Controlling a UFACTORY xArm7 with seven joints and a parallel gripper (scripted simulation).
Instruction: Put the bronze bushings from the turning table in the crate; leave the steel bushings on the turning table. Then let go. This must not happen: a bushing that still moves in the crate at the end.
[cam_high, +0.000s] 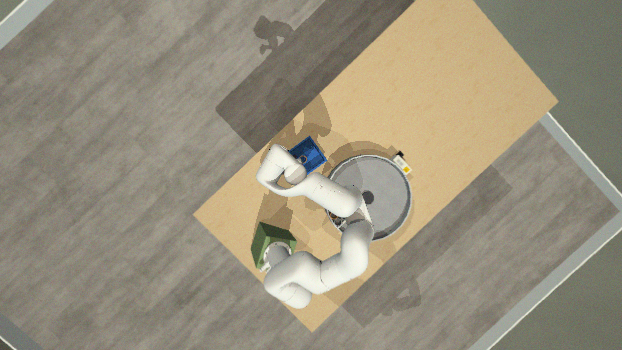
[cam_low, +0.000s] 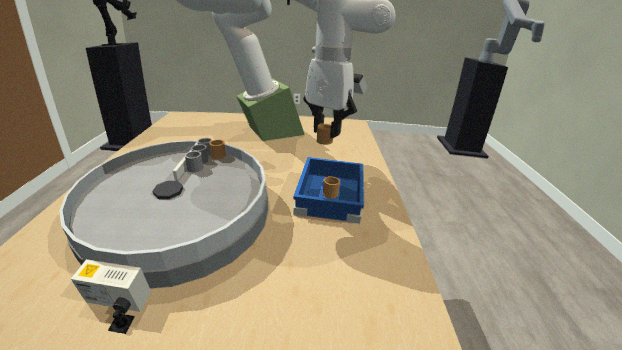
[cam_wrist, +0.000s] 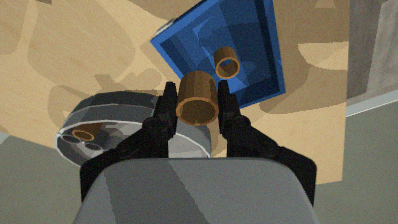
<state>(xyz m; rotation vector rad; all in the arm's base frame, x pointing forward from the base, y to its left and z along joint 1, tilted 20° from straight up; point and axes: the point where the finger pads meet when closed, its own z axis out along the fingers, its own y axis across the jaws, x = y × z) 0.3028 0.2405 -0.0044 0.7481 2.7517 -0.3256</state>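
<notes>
The blue crate lies 130 mm below my hand, 50 mm ahead of it and 20 mm to the left of it. Also, from my hand: grey turning table: 330 mm to the right, 170 mm ahead, 110 mm below.
</notes>
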